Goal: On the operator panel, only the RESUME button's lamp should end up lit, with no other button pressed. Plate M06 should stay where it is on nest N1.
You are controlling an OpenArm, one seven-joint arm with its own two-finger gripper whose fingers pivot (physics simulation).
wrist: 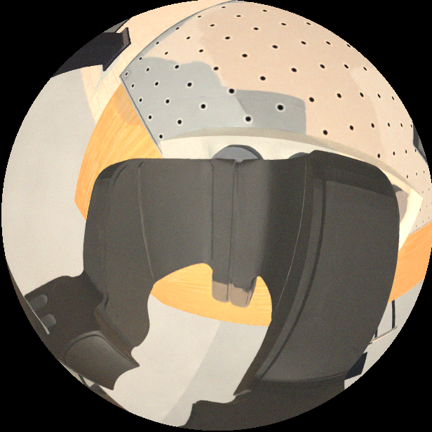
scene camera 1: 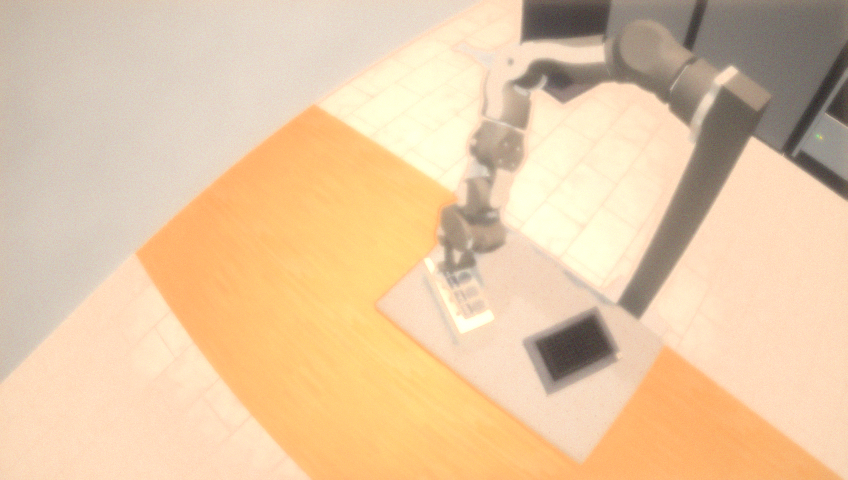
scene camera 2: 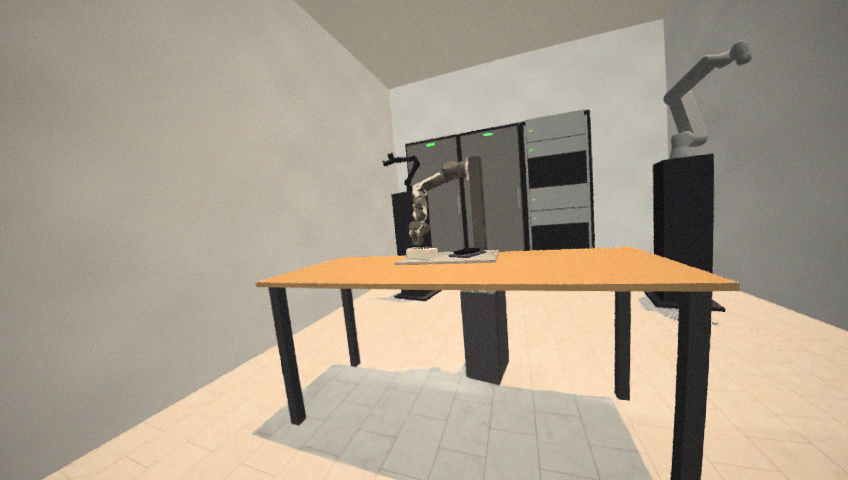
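The cream operator panel [scene camera 1: 477,322] [scene camera 2: 421,253] [wrist: 187,147] lies on the perforated grey board. My gripper [scene camera 1: 457,269] [scene camera 2: 418,243] [wrist: 243,235] is shut and empty, fingertips together, at the panel's far end in scene camera 1. In the wrist view the fingers cover most of the panel and its labels. The top of the leftmost grey button [wrist: 239,151] shows above them, with a sliver of another beside it. I cannot tell whether the fingertips touch a button or whether any lamp is lit. No marking M06 or N1 can be read.
A dark square piece in a grey frame [scene camera 1: 533,364] lies on the board [scene camera 1: 559,428] [scene camera 2: 443,258] [wrist: 295,55], right of the panel. The board rests on the orange table [scene camera 1: 285,267] [scene camera 2: 553,270]. The arm's upright column [scene camera 1: 696,208] [scene camera 2: 477,202] rises behind it.
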